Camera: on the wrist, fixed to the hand. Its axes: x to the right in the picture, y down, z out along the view.
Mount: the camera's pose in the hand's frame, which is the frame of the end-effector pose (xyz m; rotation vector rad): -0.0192 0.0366 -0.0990 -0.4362 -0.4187 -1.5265
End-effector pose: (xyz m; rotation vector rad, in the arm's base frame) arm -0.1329 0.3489 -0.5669 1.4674 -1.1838 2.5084
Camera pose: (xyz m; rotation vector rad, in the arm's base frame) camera -0.2090 0.3893 -0.6308 1.7030 -0.2227 0.9005
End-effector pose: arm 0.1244 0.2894 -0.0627 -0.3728 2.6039 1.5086
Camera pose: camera 0.1360 0.2242 0.0217 -1.4077 0.9484 1.1817
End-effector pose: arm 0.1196 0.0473 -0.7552 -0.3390 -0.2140 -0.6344
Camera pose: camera 0.1360 0.0484 -0.8612 -0.7189 -0.7621 -2.1370
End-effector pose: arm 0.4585 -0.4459 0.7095 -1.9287 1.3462 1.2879
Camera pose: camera 0.4668 -0.5290 0.7768 -1.9147 -0.6910 0.9720
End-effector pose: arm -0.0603 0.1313 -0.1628 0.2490 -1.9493 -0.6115
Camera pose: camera 0.0398 0.1403 -0.1253 1.4493 -1.6149 -2.1401
